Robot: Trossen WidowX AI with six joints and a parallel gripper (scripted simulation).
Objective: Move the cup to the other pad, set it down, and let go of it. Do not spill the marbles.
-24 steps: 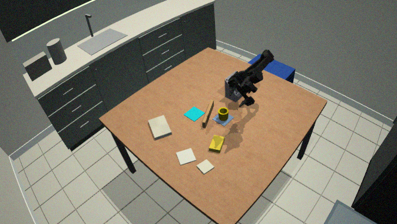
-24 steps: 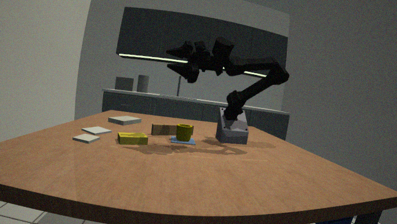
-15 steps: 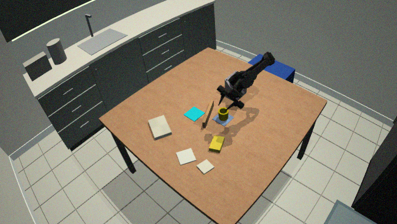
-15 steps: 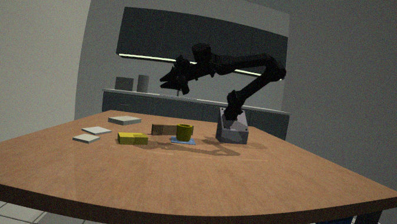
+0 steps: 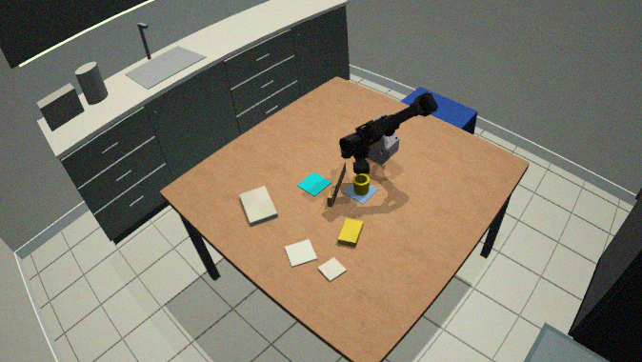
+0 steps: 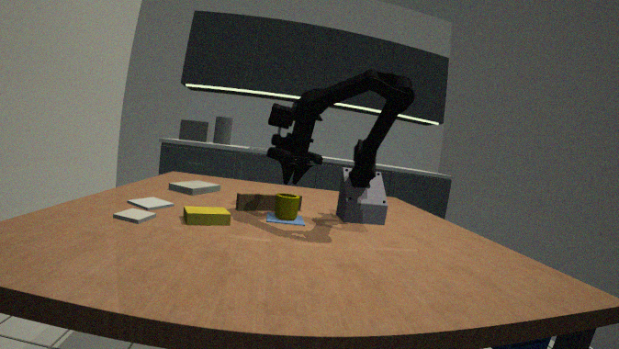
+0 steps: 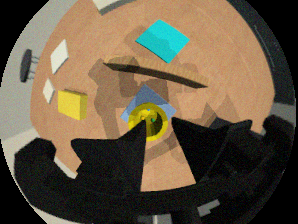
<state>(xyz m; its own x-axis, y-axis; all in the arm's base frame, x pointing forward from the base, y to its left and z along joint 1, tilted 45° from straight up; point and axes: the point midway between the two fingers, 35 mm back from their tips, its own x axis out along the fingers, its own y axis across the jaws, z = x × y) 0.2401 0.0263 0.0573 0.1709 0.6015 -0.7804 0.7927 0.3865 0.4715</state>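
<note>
Now: the yellow cup 2 cm to the left of my gripper tip and 7 cm below it. Also, from my gripper tip: wooden bar: 4 cm ahead, 8 cm to the right, 9 cm below; then cyan pad: 8 cm ahead, 18 cm to the right, 11 cm below; then light blue pad: 2 cm to the left, 11 cm below.
</note>
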